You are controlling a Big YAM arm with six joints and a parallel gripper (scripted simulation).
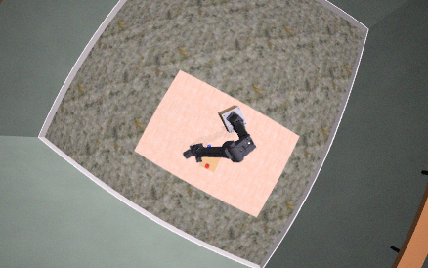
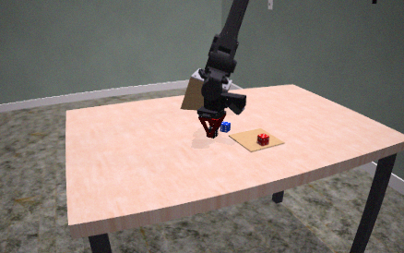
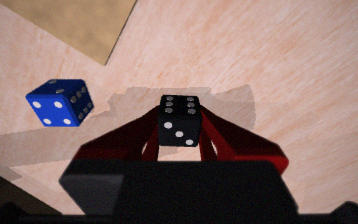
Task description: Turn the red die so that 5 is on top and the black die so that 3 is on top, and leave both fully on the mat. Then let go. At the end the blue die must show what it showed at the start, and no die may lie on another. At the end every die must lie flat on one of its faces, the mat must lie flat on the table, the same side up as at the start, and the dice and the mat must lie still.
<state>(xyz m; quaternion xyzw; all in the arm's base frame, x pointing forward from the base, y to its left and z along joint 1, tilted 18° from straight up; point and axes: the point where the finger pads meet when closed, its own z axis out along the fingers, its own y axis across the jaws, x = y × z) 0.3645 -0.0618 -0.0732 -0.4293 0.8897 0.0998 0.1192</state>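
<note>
Right now the tan mat is 2 cm ahead of my hand, 15 cm to the left of it and 2 cm below it. Also, from my hand: red die 7 cm ahead, 16 cm to the left, 1 cm below; then black die right at my hand; then blue die 7 cm behind, 6 cm to the left, 1 cm below.
</note>
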